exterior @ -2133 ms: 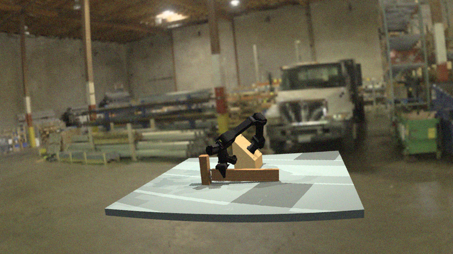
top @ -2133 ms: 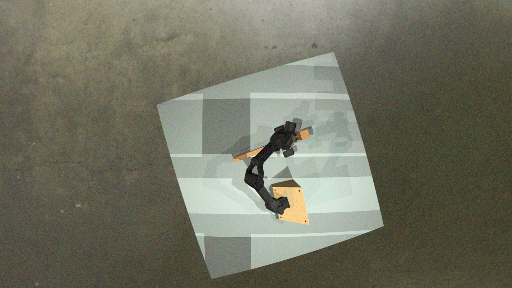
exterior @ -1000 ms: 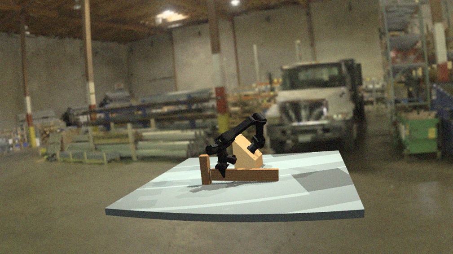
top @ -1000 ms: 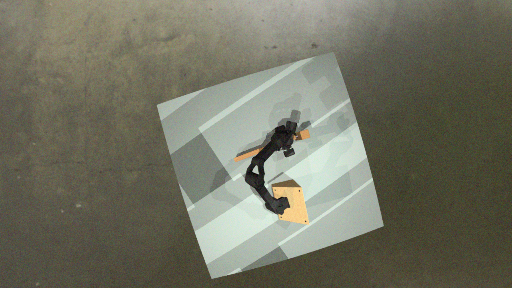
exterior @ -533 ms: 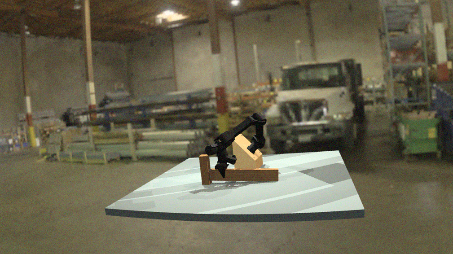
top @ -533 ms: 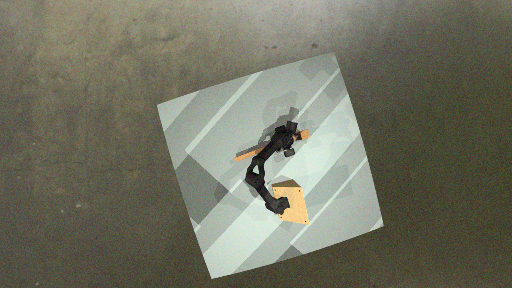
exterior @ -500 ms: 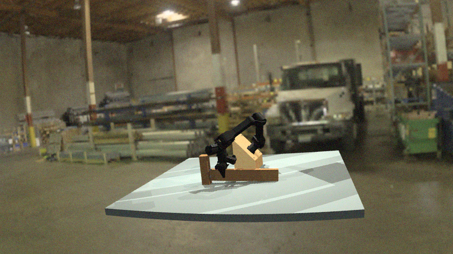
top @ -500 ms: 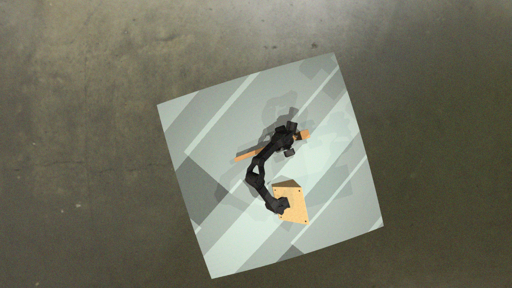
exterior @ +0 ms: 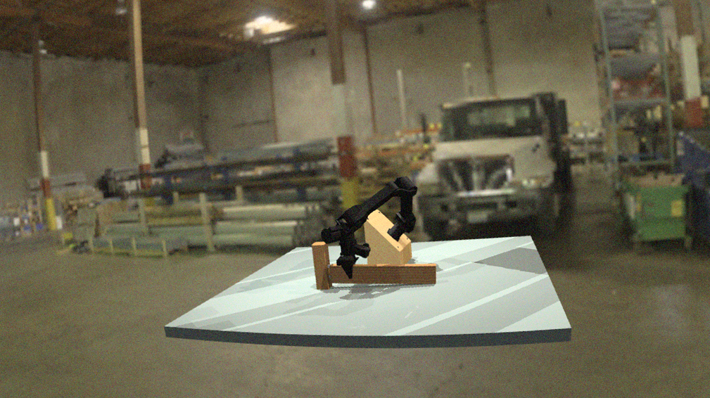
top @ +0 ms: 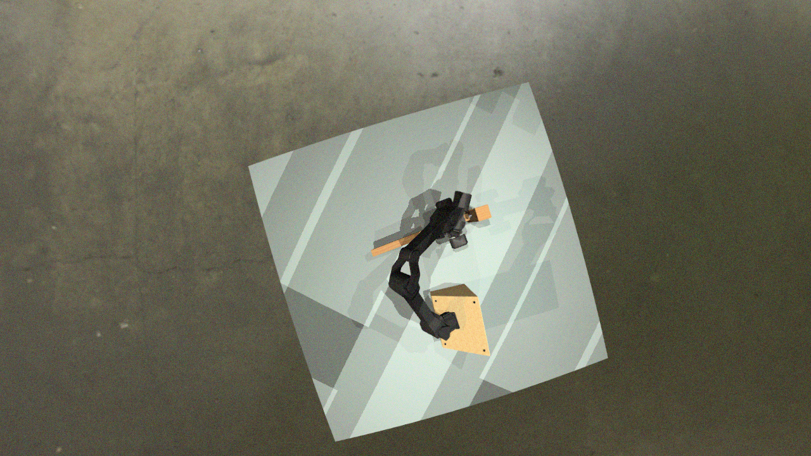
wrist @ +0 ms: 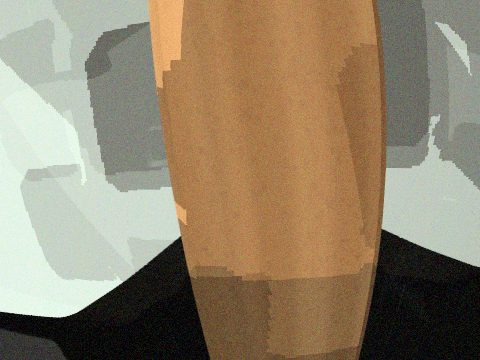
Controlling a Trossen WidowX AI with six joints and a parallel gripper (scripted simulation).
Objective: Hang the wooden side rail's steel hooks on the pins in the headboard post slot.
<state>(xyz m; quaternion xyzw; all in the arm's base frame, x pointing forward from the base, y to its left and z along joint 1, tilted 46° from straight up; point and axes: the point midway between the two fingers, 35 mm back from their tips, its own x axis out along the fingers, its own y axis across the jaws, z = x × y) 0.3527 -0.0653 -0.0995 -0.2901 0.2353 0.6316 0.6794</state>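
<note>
My gripper tip is now 11 cm to the left of the headboard post and 4 cm below it.
</note>
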